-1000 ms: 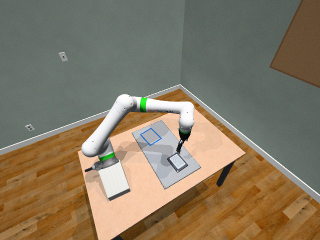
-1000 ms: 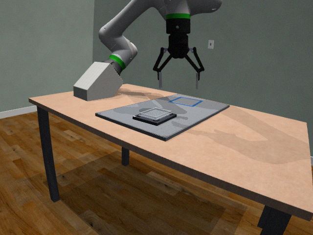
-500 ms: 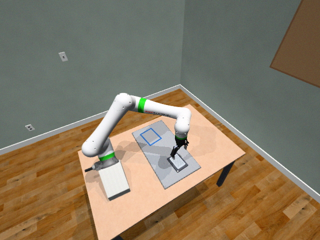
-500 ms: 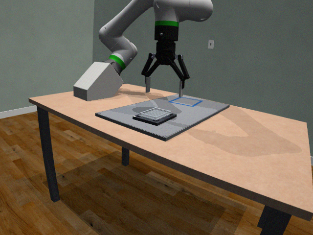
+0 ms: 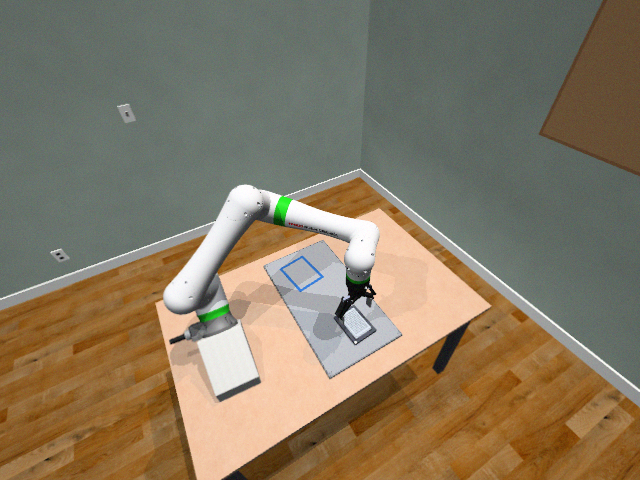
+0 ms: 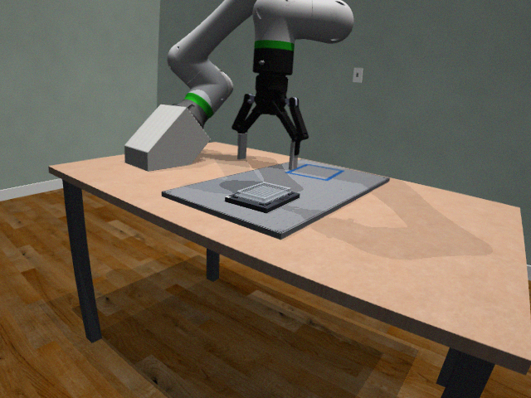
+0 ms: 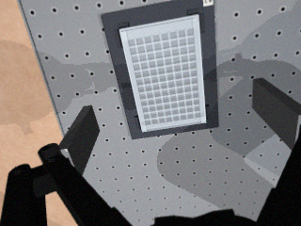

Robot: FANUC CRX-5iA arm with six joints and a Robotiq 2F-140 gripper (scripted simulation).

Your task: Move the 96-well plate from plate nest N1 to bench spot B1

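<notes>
My gripper is now 8 cm above the 96-well plate.
</notes>
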